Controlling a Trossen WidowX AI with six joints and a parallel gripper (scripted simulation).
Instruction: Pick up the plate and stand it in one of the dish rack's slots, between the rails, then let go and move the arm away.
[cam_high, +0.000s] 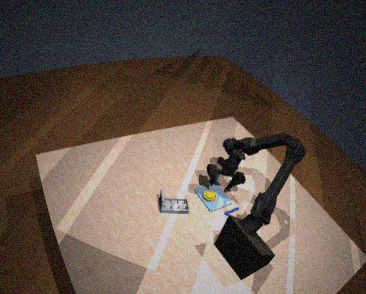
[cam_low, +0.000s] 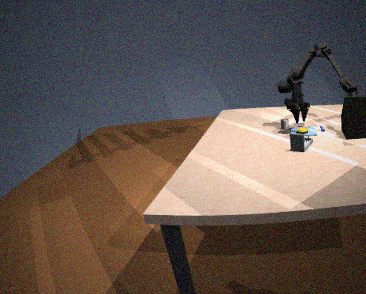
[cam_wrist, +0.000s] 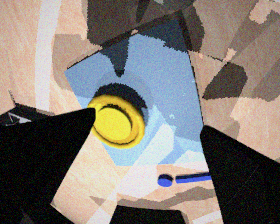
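Right now my gripper tip is 5 cm to the right of the yellow plate, 3 cm above it and 1 cm past it. The rest, counted from my gripper tip: blue mat: 4 cm below, 3 cm to the left, 1 cm behind; then white cup: 10 cm ahead, 3 cm to the right, 2 cm below; then blue spoon: 12 cm behind, 4 cm below, 1 cm to the right.
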